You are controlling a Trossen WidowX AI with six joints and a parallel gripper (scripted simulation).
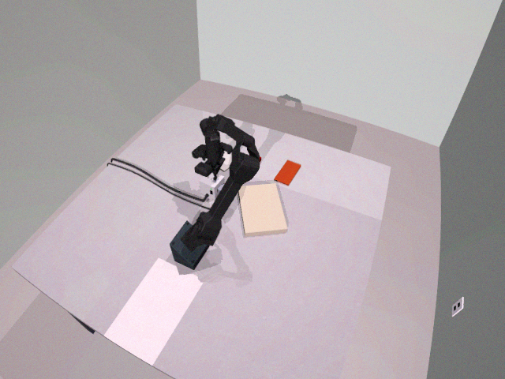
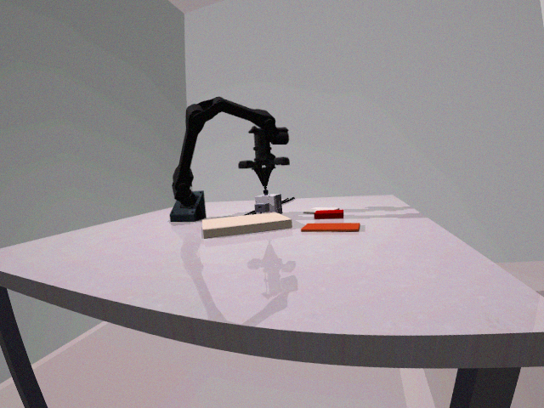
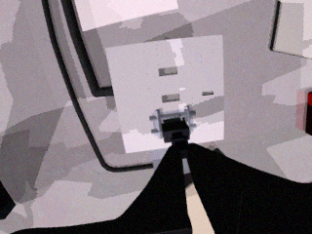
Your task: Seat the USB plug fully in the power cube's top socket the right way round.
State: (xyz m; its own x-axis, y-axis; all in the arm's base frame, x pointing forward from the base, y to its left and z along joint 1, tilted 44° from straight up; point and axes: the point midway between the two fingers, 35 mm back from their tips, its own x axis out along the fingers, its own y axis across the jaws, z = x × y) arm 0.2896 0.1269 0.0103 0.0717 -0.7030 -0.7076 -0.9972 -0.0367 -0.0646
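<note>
Now: gripper tip 20 mm above the dark USB plug. The rest, counted from my gripper tip: flat orange block: 280 mm ahead, 210 mm to the right, 110 mm below; then small red block: 240 mm ahead, 40 mm to the right, 100 mm below; then beige board: 10 mm ahead, 210 mm to the right, 100 mm below.
</note>
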